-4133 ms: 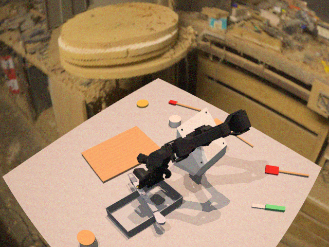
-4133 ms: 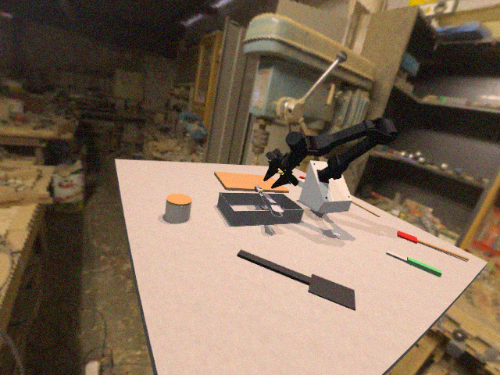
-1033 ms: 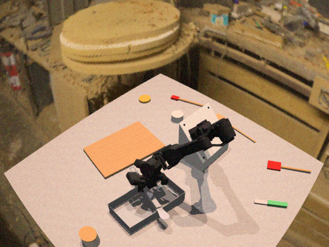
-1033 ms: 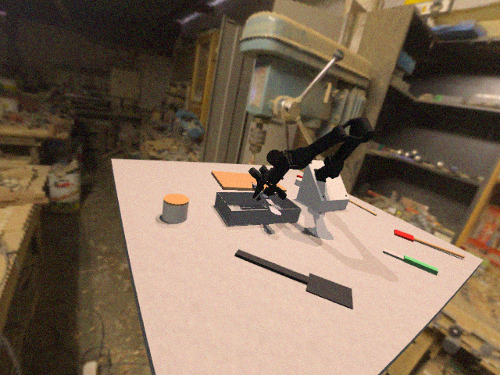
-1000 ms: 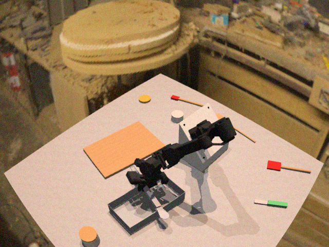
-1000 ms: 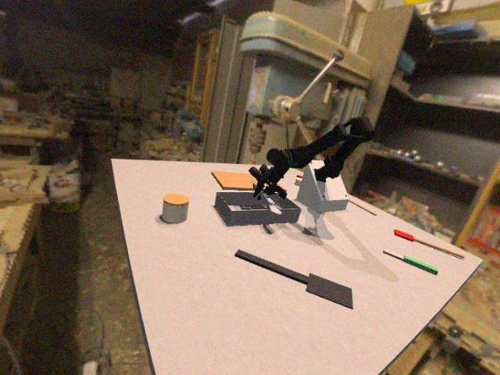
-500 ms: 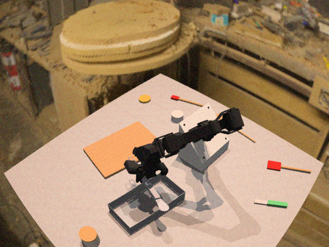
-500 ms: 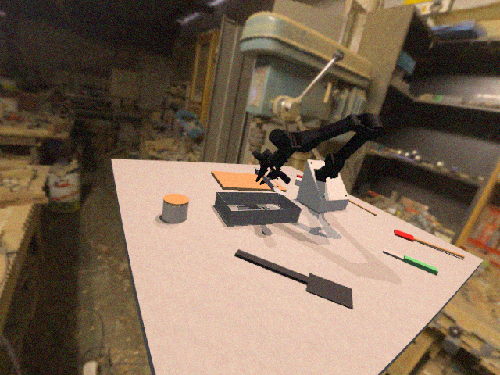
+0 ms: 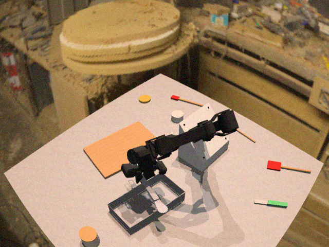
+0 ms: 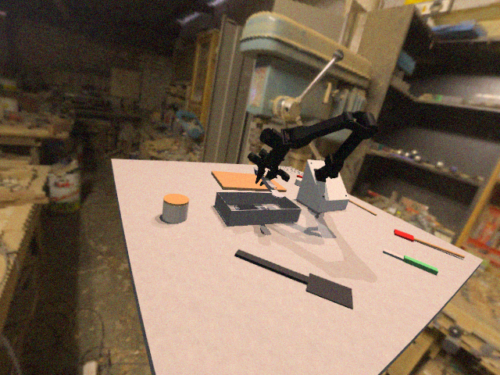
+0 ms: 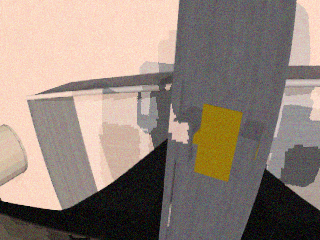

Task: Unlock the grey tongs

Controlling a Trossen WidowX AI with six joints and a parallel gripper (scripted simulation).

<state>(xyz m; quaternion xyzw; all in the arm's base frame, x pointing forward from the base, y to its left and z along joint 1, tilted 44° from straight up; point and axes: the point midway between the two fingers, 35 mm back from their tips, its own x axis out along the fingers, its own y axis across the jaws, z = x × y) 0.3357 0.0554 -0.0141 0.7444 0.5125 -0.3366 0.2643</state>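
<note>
The yellow lock piece lies 4 cm above my gripper tip, 2 cm to the right of it and 2 cm behind it. Round my gripper tip: wooden board: 29 cm to the right, 11 cm behind, 9 cm below; then roasting tin: 7 cm below, 6 cm to the left, 1 cm ahead; then orange-lidded can: 33 cm ahead, 7 cm to the left, 7 cm below.
</note>
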